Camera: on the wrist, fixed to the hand. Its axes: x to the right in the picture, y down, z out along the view.
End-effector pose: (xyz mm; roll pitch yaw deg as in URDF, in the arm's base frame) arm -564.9 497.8 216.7 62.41 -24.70 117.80
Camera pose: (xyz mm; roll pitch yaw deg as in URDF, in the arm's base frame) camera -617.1 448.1 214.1 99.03 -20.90 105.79
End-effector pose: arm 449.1 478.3 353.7 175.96 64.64 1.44
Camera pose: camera 497.2 446.4 397.0 -128.71 72.05 26.49
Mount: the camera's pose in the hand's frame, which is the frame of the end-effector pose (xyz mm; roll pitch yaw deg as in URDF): -18.9 37.3 -58.8 32.55 -8.37 -8.20
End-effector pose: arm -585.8 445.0 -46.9 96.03 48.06 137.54
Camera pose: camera -637.1 418.0 -3.9 117.22 56.35 123.98
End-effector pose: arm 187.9 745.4 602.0 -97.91 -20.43 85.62
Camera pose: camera 250.5 732.9 568.4 -70.23 -27.00 96.20
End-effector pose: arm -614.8 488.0 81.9 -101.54 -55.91 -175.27
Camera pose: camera -630.1 552.0 52.4 -87.05 -60.71 -154.83
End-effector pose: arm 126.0 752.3 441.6 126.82 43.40 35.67
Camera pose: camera 136.8 790.5 501.9 156.35 54.91 32.48
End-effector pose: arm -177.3 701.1 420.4 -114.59 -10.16 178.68
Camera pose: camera -158.8 769.7 407.8 -85.01 -13.85 -169.97
